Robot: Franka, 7 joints.
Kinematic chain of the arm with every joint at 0, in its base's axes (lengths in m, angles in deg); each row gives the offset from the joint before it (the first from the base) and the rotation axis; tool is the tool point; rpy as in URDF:
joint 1: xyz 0 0 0.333 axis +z
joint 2: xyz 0 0 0 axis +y
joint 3: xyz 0 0 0.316 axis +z
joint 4: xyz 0.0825 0 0 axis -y
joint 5: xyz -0.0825 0 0.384 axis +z
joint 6: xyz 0 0 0 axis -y
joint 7: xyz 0.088 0 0 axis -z
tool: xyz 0 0 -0.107 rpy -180 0 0
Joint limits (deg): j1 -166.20..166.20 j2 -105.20..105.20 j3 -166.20..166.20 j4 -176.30..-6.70 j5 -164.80..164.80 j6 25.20..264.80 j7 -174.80..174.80
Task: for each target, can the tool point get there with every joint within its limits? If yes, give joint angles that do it. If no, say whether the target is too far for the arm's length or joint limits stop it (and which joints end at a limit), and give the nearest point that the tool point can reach.
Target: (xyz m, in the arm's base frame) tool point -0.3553 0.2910 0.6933
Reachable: yes | joints -140.24 -56.01 -51.43 -116.67 -17.06 127.06 79.45
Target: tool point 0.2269 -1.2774 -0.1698
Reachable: no: too far | nearest point 0.1399 -0.7876 0.0230 | short by 0.534 m
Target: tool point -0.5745 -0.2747 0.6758
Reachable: yes | joints -88.93 13.64 -72.95 -90.38 -99.21 139.73 9.55
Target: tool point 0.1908 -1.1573 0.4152
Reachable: no: too far | nearest point 0.1392 -0.8444 0.3930 | short by 0.318 m
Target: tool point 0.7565 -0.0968 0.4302
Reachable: yes | joints -20.22 50.17 14.05 -47.57 39.19 89.50 135.13
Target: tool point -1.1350 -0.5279 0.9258
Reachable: no: too far | nearest point -0.7030 -0.3270 0.7002 | short by 0.527 m
